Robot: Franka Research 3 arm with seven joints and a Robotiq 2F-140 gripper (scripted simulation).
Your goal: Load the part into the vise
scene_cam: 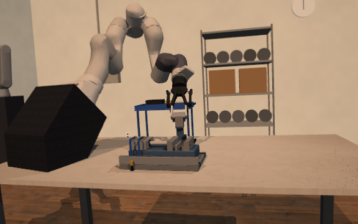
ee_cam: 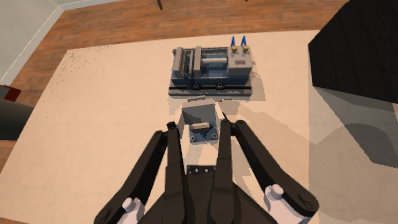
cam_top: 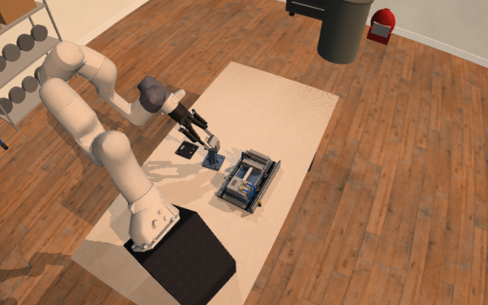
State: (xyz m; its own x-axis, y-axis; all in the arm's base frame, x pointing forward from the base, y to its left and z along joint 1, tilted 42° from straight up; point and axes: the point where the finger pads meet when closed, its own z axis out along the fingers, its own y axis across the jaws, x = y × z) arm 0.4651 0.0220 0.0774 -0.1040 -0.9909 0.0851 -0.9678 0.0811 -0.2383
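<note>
Now: hand 2 cm to the left of the part and 2 cm above it. Also, from my hand: vise: 22 cm to the right, 13 cm below, 3 cm behind; then dark infeed plate: 17 cm below, 14 cm to the left, 1 cm ahead.
</note>
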